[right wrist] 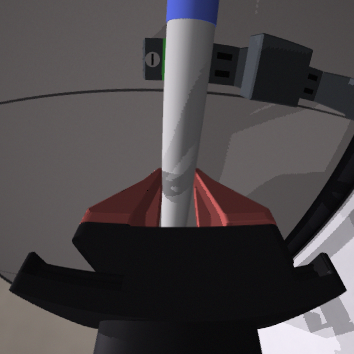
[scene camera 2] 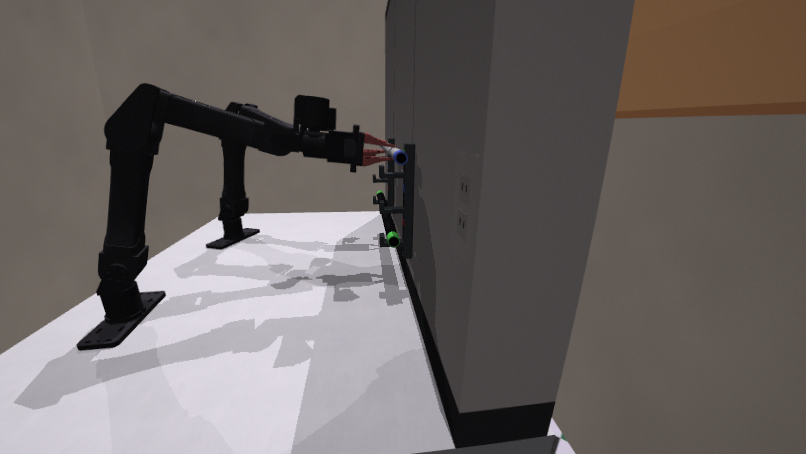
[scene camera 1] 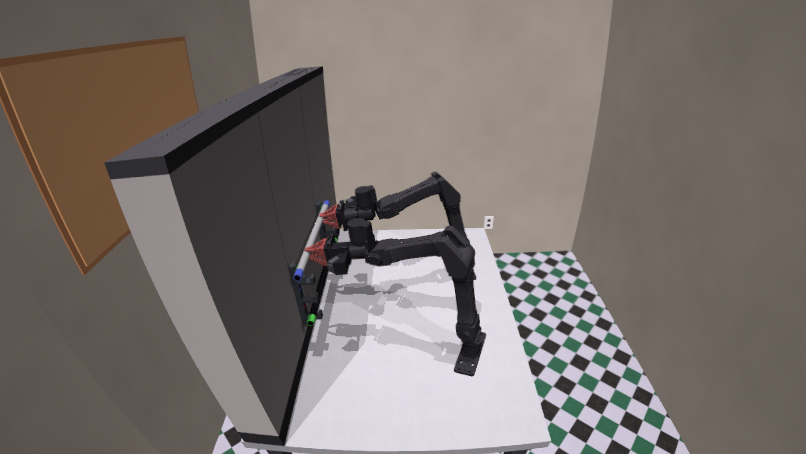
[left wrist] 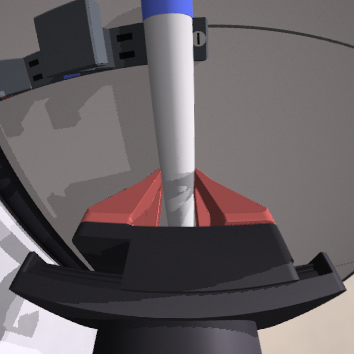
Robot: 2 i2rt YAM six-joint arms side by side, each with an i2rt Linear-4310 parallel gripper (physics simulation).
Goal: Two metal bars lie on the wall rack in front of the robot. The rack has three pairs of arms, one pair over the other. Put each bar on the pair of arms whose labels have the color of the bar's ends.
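Frame: origin at the left arm's base, x ahead, y left, z up, level; millimetres.
Seen in the pictures: left gripper, fingertip midpoint: (scene camera 1: pixel 305 253) (left wrist: pixel 177 175); right gripper, fingertip midpoint: (right wrist: pixel 177 174) (scene camera 1: pixel 319 218); left arm's base, origin of the base link: (scene camera 2: pixel 234 239) (scene camera 1: pixel 470 352); right arm's base, origin of the base link: (scene camera 2: pixel 127 318).
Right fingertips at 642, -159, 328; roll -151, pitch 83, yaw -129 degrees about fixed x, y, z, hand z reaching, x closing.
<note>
Offsets run from my right fingertips to a thing's top centre, as dx, dy, dz. "pt": to the spot under its first point. Level surfaces: height alone.
A white metal bar with blue ends {-46, +111, +17} (scene camera 1: pixel 314 235) (scene camera 2: pixel 399 156) (left wrist: pixel 172 100) (right wrist: pixel 185 100) is held roughly level, just above the top pair of rack arms and close to the uprights. My left gripper (scene camera 1: pixel 307 252) (left wrist: pixel 177 175) and my right gripper (scene camera 1: pixel 321 215) (right wrist: pixel 177 174) are both shut on it, apart along its length. The green-ended bar (scene camera 1: pixel 310 319) (scene camera 2: pixel 393 239) lies on the bottom pair of arms. On the rack {+23, -77, +25} (scene camera 2: pixel 410 203) (left wrist: pixel 201 55) (right wrist: pixel 225 65), a green label (right wrist: pixel 164 59) shows as a sliver behind the held bar. A blue label {pt -106, +300, -68} (left wrist: pixel 71 76) sits lower, partly hidden.
The rack is mounted on a tall dark wall panel (scene camera 1: pixel 225 225) (scene camera 2: pixel 445 112), which stands close behind the held bar. The white table {dz -328} (scene camera 1: pixel 406 394) (scene camera 2: pixel 225 394) extends below the arms. The middle arm pair {pt +23, -90, -110} (scene camera 2: pixel 394 209) lies between the two bars.
</note>
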